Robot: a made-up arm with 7 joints.
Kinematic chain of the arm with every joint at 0, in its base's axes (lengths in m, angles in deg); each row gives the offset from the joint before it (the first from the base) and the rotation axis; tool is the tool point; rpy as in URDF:
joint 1: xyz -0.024 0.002 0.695 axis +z
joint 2: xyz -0.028 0 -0.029 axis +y
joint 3: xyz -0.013 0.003 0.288 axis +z
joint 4: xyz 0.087 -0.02 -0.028 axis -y
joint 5: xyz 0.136 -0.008 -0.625 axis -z
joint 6: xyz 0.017 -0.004 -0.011 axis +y
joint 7: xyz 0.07 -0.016 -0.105 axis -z
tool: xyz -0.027 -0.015 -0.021 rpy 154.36 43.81 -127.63
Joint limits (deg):
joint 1: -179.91..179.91
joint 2: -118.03..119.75
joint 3: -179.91..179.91
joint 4: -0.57..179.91
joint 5: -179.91..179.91
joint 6: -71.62..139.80
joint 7: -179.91..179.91
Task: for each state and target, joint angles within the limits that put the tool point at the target. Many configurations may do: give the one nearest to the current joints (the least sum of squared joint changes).
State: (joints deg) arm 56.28 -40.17 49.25 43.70 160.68 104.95 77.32
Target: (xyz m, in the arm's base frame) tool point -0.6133 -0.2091 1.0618
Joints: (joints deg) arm 106.08 -69.60 57.60 58.29 158.37 124.57 73.96
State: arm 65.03 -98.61 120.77 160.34 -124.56 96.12 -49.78
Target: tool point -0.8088 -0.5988 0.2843
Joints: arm 53.62 -107.13 122.71 147.72 -125.20 82.20 -53.87
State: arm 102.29 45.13 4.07 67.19 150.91 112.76 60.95
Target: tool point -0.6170 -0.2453 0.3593
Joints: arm 139.57 51.47 48.14 52.65 143.95 111.56 59.57
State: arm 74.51 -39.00 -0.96 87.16 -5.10 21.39 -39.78
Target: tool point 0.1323 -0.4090 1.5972
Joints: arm 73.90 -62.72 -15.46 111.89 -6.08 16.80 -41.61
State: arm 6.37 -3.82 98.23 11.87 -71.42 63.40 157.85
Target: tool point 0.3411 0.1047 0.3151
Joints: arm -11.65 -33.62 84.13 -0.57 -70.13 75.54 156.01
